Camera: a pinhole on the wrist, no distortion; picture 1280 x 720 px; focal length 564.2 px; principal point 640.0 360.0 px. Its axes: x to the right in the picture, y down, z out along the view. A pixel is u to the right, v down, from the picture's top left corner.
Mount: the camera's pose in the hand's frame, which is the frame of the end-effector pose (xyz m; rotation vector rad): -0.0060 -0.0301 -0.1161 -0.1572 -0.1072 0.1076
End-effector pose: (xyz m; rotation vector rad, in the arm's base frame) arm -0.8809 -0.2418 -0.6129 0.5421 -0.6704 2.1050
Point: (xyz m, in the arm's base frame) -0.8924 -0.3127 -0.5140
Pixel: 777 377
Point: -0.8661 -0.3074 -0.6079
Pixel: 588 446
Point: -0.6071 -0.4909 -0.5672
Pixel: 265 187
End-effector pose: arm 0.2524 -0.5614 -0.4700 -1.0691 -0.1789 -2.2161
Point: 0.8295 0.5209 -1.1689
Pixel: outside the picture
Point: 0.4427 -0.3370 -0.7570
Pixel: outside the picture
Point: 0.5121 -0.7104 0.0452
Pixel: 1075 459
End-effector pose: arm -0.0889 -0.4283 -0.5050 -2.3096 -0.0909 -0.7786
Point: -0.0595 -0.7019 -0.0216
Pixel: behind the camera
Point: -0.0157 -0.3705 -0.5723
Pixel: 757 374
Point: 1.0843 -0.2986 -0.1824
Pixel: outside the picture
